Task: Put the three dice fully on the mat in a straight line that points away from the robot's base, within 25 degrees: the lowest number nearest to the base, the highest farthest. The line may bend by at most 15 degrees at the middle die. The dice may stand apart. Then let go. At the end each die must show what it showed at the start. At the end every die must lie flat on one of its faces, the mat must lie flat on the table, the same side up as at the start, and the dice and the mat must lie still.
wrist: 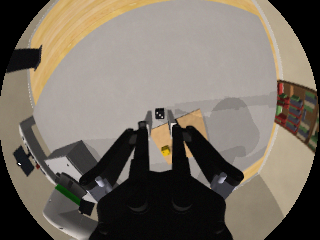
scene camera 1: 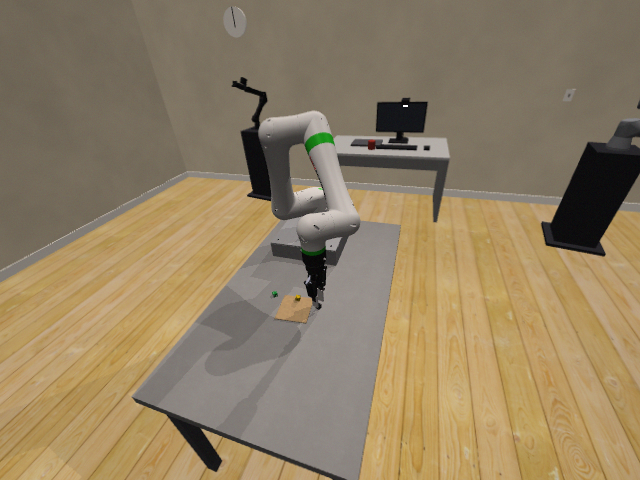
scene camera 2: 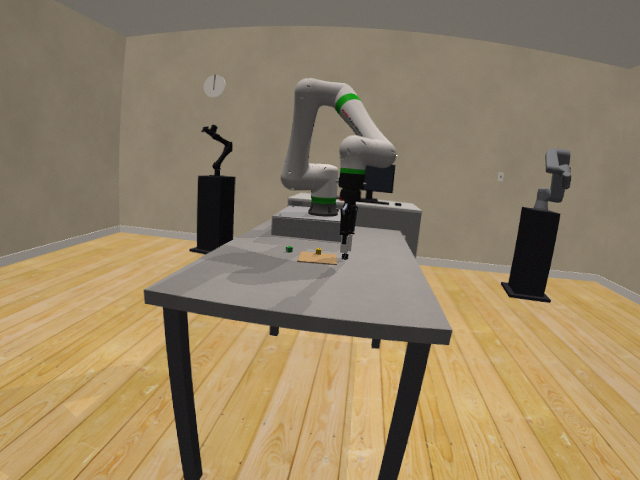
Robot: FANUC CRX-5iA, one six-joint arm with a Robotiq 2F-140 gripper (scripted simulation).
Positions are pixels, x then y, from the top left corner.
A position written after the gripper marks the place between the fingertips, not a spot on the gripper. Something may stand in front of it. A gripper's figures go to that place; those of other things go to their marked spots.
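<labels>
A tan mat (wrist: 161, 136) lies 26 cm from the lens, while the gripper (wrist: 159, 116) is 20 cm from the lens.
</labels>
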